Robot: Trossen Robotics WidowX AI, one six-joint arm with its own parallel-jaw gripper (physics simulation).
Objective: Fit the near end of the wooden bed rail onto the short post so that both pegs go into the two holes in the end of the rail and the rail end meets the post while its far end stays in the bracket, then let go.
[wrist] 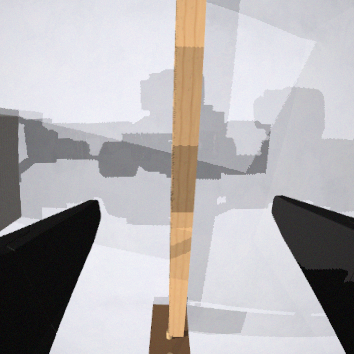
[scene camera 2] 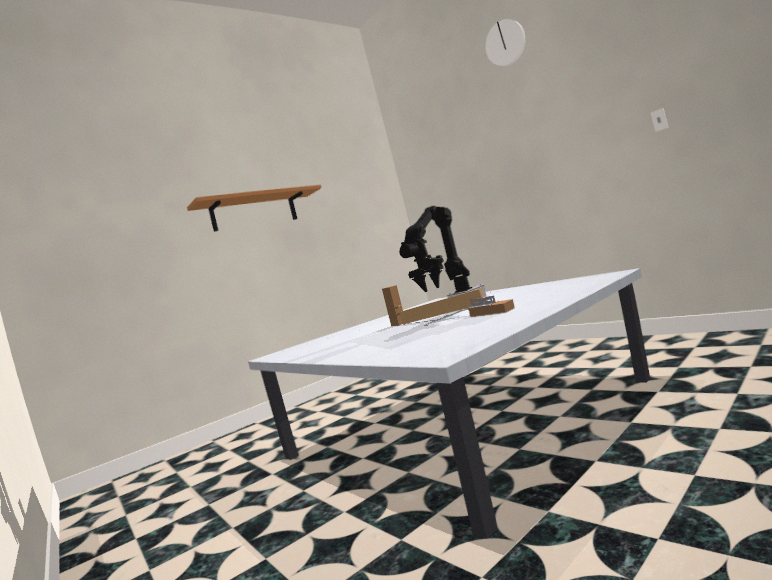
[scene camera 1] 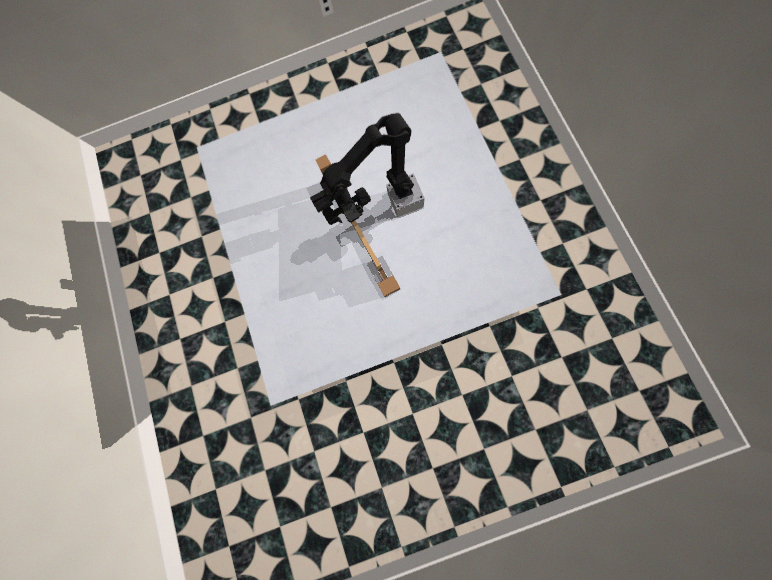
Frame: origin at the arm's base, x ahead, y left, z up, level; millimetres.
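Seen in the pictures: gripper, fingertip midpoint: [wrist: 187, 206] [scene camera 2: 432, 289]; arm's base, origin of the base link: [scene camera 2: 463, 290] [scene camera 1: 403, 190].
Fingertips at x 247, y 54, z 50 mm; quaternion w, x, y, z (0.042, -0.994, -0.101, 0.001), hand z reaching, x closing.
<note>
Pixels of each thing's top centre, then the offset from my fingertips to it. "pt": a spot on its surface instead. Level surfaces: height alone.
- wooden rail, middle of its top: [wrist: 186, 164] [scene camera 2: 436, 296] [scene camera 1: 354, 222] 1 mm back, 15 mm left, 30 mm down
- grey bracket, middle of its top: [scene camera 2: 481, 297] [scene camera 1: 379, 267] 35 mm back, 228 mm left, 65 mm down
- small peg, surface spot: [wrist: 169, 335] pt 26 mm ahead, 203 mm right, 69 mm down
- brown wooden block, middle of its top: [scene camera 2: 490, 303] [scene camera 1: 383, 275] 39 mm back, 258 mm left, 94 mm down
- white table, its level: 130 mm down
The wooden rail [scene camera 1: 366, 244] [scene camera 2: 436, 308] [wrist: 187, 100] runs from the upright short post [scene camera 1: 322, 161] [scene camera 2: 391, 304] [wrist: 160, 317] to the grey bracket [scene camera 2: 483, 301] at its far end. In the wrist view the rail's near end lies close in front of the post's face, off to the right of the post's middle line. A small peg [wrist: 169, 335] shows just left of that end. Holes are hidden, and whether the end touches the post cannot be told. My gripper [scene camera 1: 346, 215] [scene camera 2: 431, 288] [wrist: 187, 206] is open and empty above the rail, one finger on each side.
A brown wooden block [scene camera 1: 389, 286] [scene camera 2: 496, 308] lies at the bracket end. The arm's grey base box [scene camera 1: 408, 202] stands beside the rail on the white table [scene camera 1: 474, 249] [scene camera 2: 411, 358]. A wall shelf [scene camera 2: 255, 196] hangs well away from the table.
</note>
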